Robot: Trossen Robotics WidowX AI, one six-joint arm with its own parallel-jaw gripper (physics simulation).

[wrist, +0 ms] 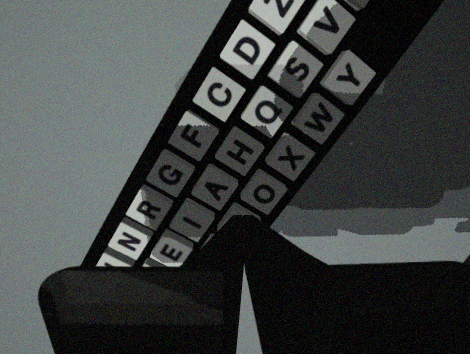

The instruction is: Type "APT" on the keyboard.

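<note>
The black keyboard runs diagonally from the lower left to the top right of the wrist view, with letters on light and shaded keys. The A key shows near the middle, between the H key and the I key. My gripper is shut and empty, its joined tips over the lower keys. The tips partly cover a key below the O key, and its letter is hidden. The P key does not show in the view. Whether the tips touch a key I cannot tell.
The O key, X key, I key and E key lie around the tips. The grey table surrounds the keyboard. A dark shadow falls on the right. The fingers hide the keyboard's lower end.
</note>
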